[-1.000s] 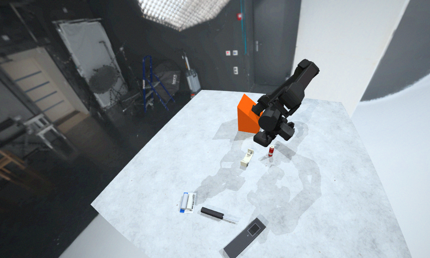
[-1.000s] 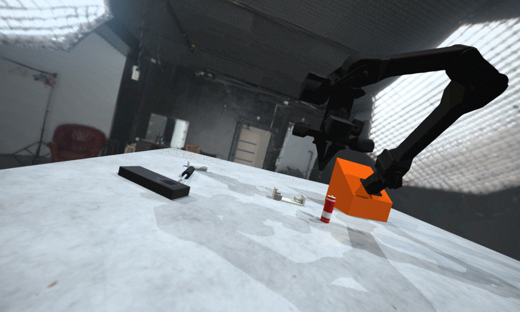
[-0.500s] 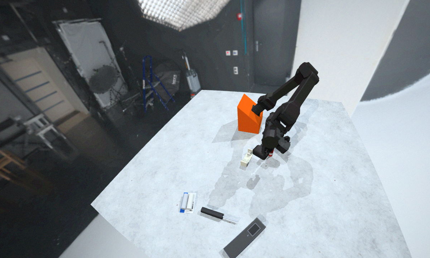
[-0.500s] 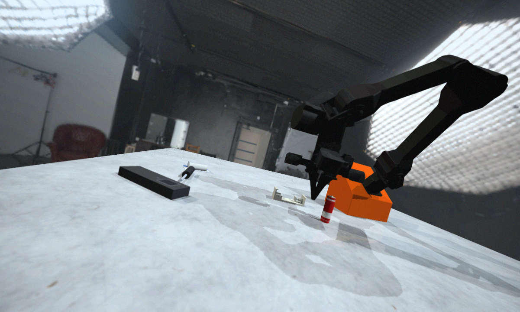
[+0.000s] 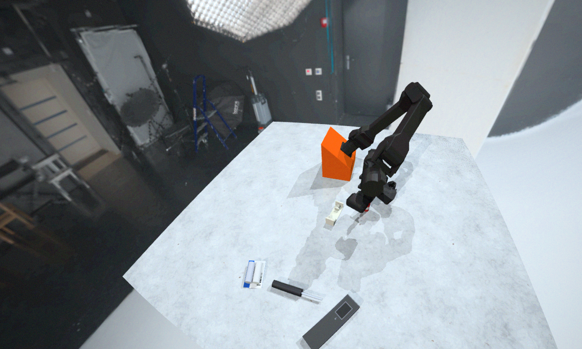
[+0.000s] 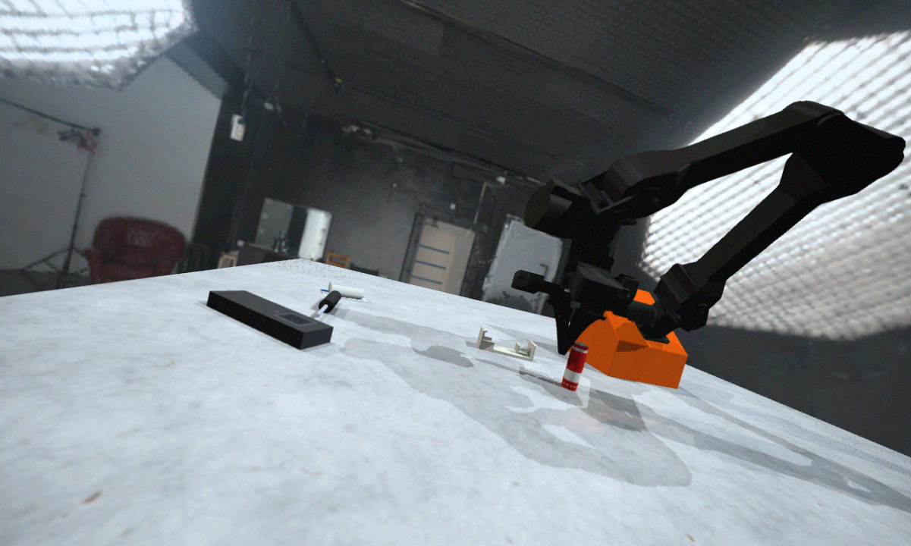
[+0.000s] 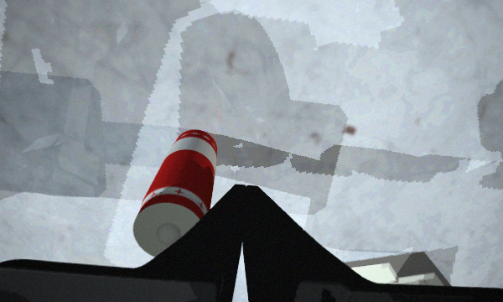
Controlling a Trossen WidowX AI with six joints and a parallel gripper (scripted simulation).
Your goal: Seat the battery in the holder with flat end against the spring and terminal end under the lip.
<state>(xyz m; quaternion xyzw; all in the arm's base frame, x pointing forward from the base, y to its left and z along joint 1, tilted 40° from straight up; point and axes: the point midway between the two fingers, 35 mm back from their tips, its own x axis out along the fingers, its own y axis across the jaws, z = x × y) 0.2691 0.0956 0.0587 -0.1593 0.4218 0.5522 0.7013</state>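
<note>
Right now my gripper tip is 20 mm past the white battery, 10 mm to the right of it and 10 mm above it. From my gripper tip the other things lie so: black-handled tool (340 mm ahead, 140 mm to the right, 30 mm below); then flat black device (390 mm ahead, 30 mm to the right, 30 mm below).
</note>
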